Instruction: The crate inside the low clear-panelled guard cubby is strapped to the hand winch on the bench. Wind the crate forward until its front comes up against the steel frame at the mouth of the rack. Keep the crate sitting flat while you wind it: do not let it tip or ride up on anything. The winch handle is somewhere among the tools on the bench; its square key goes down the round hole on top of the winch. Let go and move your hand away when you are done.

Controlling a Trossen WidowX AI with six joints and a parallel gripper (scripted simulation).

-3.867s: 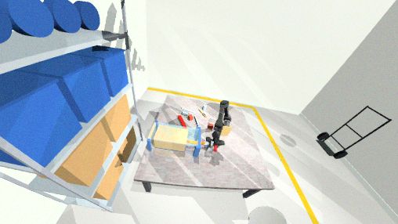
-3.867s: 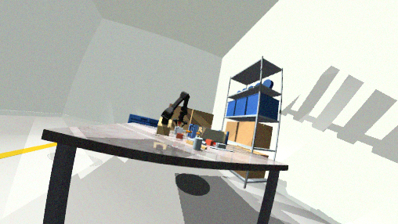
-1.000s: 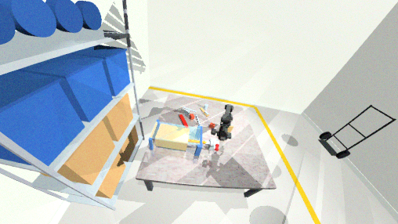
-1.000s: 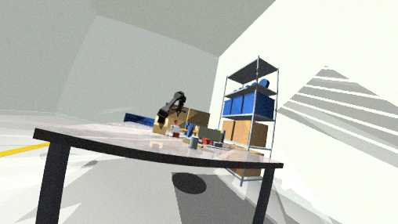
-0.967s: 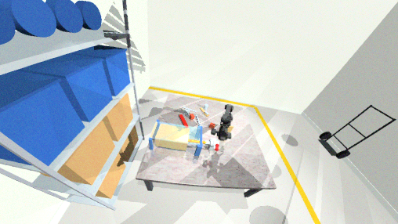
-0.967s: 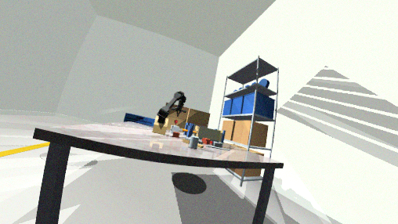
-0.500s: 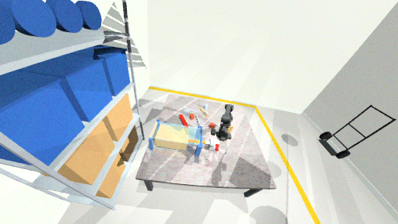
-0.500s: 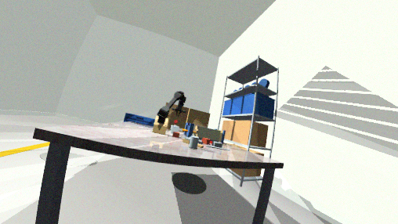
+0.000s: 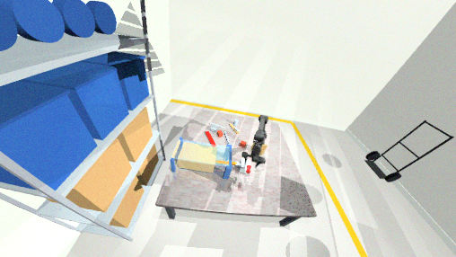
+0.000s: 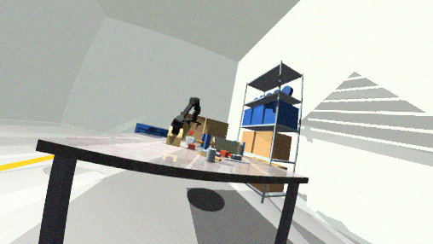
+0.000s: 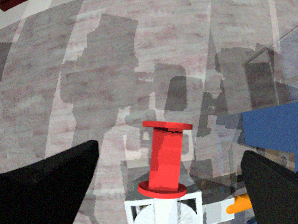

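My gripper tip is 170 mm above the winch, 120 mm to the left of it and 20 mm past it. From my gripper tip the other things lie so: red bar (420 mm to the right, 360 mm ahead, 190 mm below).
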